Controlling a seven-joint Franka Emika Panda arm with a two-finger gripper.
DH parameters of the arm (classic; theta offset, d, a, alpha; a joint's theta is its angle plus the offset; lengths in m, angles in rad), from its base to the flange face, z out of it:
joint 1: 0 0.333 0 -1.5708
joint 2: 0 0 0 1.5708
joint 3: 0 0.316 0.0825 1.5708
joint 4: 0 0 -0.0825 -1.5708
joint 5: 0 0.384 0 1.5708
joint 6: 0 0 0.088 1.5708
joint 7: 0 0.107 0 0
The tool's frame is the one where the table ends.
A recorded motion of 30 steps. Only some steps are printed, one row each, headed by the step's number.
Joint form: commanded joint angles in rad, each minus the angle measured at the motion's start. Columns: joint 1, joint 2, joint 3, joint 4, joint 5, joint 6, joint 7.
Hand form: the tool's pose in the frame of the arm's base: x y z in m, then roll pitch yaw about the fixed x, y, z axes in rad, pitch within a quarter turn. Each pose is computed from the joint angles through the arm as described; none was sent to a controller.
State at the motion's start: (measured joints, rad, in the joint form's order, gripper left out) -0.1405 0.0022 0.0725 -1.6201 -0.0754 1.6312 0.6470
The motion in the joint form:
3: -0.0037 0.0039 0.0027 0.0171 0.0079 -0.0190 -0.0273
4: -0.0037 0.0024 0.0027 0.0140 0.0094 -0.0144 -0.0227
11: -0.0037 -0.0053 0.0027 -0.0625 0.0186 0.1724 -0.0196
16: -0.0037 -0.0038 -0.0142 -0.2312 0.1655 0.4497 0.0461
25: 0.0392 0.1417 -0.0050 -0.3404 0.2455 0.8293 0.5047
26: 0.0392 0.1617 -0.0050 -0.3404 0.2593 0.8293 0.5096
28: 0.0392 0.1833 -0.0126 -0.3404 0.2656 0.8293 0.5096
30: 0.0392 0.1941 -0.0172 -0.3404 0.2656 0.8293 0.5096
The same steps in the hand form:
3: 0.5578 -0.0457 0.6097 3.0888 -0.0413 -0.6849
4: 0.5578 -0.0454 0.6095 3.0919 -0.0432 -0.6894
11: 0.5711 -0.0442 0.5945 -3.1148 -0.1336 -0.6885
16: 0.5823 -0.0456 0.5389 -2.9267 -0.1199 -0.8268
25: 0.6189 -0.0226 0.4402 -2.7605 0.0043 -1.3001
26: 0.6209 -0.0228 0.4278 -2.7758 0.0246 -1.3121
28: 0.6226 -0.0275 0.4143 -2.7951 0.0360 -1.3235
30: 0.6233 -0.0303 0.4076 -2.8055 0.0388 -1.3284

